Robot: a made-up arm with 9 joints. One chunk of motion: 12 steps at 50 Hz.
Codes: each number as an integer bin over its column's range. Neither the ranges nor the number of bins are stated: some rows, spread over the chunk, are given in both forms.
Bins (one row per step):
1: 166 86 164 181 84 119 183 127 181
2: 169 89 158 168 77 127 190 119 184
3: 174 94 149 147 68 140 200 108 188
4: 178 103 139 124 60 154 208 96 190
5: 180 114 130 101 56 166 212 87 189
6: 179 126 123 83 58 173 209 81 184
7: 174 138 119 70 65 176 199 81 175
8: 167 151 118 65 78 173 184 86 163
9: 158 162 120 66 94 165 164 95 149
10: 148 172 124 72 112 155 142 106 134
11: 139 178 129 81 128 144 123 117 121
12: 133 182 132 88 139 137 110 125 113
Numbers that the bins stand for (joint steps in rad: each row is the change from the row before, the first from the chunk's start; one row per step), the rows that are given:
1: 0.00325 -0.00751 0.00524 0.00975 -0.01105 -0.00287 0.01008 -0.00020 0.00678
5: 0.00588 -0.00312 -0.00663 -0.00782 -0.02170 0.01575 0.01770 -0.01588 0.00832
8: 0.00344 0.00269 -0.01082 -0.01573 -0.01333 0.01852 0.01035 -0.01627 0.00332
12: -0.00296 0.00755 -0.00593 -0.01067 0.00987 0.00426 -0.00910 -0.00098 -0.00629
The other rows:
2: 0.00381 -0.00704 0.00315 0.00689 -0.01371 0.00030 0.01192 -0.00333 0.00736
3: 0.00475 -0.00625 0.00000 0.00228 -0.01713 0.00545 0.01455 -0.00765 0.00813
4: 0.00551 -0.00484 -0.00349 -0.00277 -0.02018 0.01100 0.01665 -0.01235 0.00851
6: 0.00569 -0.00124 -0.00907 -0.01177 -0.02094 0.01852 0.01691 -0.01824 0.00736
7: 0.00475 0.00065 -0.01047 -0.01463 -0.01827 0.01971 0.01429 -0.01824 0.00563
9: 0.00174 0.00441 -0.01012 -0.01551 -0.00724 0.01535 0.00509 -0.01275 0.00063
10: -0.00014 0.00598 -0.00872 -0.01419 -0.00040 0.01139 -0.00069 -0.00843 -0.00225
11: -0.00184 0.00692 -0.00698 -0.01221 0.00569 0.00704 -0.00568 -0.00412 -0.00475

